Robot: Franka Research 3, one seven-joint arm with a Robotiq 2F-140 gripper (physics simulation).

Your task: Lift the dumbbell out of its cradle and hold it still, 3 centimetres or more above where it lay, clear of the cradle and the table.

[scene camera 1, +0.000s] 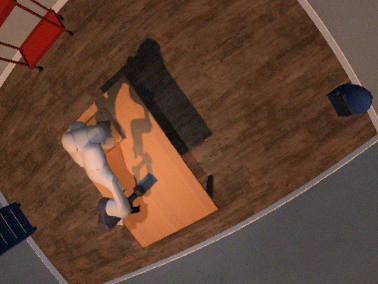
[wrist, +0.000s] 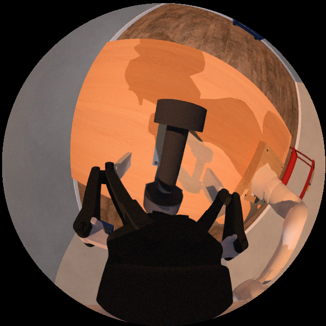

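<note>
The dark dumbbell (scene camera 1: 140,189) (wrist: 171,155) stands over the table, its far weight at the top centre and its near weight close in front of the gripper body in the wrist view. Part of the blue-grey cradle (wrist: 159,144) shows beside the handle; the rest is hidden under it. My gripper (scene camera 1: 131,199) (wrist: 168,166) is open, with one finger on each side of the dumbbell's near half. In the wrist view both finger pads appear apart from the handle. The height of the fingers relative to the handle is hard to tell.
The orange table (scene camera 1: 187,200) (wrist: 100,110) carries the arm's mounting board (wrist: 254,159) behind the arm. A red cart (scene camera 1: 42,36) stands at the upper left, a blue rack (scene camera 1: 12,227) at the lower left, and a blue rounded object (scene camera 1: 356,99) at the far right.
</note>
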